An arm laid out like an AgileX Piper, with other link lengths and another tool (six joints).
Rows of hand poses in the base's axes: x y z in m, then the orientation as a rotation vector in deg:
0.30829, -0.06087, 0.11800, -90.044, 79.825, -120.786
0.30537, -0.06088, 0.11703, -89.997, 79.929, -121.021
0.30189, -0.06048, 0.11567, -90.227, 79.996, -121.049
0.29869, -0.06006, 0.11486, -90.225, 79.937, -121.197
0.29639, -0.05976, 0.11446, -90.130, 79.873, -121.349
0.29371, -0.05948, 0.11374, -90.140, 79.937, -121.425
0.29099, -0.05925, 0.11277, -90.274, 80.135, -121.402
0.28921, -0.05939, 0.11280, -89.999, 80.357, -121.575
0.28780, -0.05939, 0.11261, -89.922, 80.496, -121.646
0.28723, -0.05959, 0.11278, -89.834, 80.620, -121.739
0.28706, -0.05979, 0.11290, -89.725, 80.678, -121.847
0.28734, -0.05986, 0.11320, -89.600, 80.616, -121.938
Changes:
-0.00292, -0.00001, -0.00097, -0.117, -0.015, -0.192
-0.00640, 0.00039, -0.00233, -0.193, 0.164, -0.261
-0.00960, 0.00081, -0.00314, -0.304, 0.141, -0.300
-0.01190, 0.00111, -0.00354, -0.391, 0.052, -0.334
-0.01458, 0.00139, -0.00426, -0.429, 0.073, -0.417
-0.01730, 0.00162, -0.00523, -0.409, 0.220, -0.542
-0.01908, 0.00148, -0.00520, -0.384, 0.078, -0.770
-0.02049, 0.00148, -0.00539, -0.374, 0.058, -0.897
-0.02106, 0.00128, -0.00522, -0.379, 0.026, -1.025
-0.02123, 0.00108, -0.00510, -0.403, -0.039, -1.117
-0.02095, 0.00101, -0.00480, -0.438, -0.147, -1.119

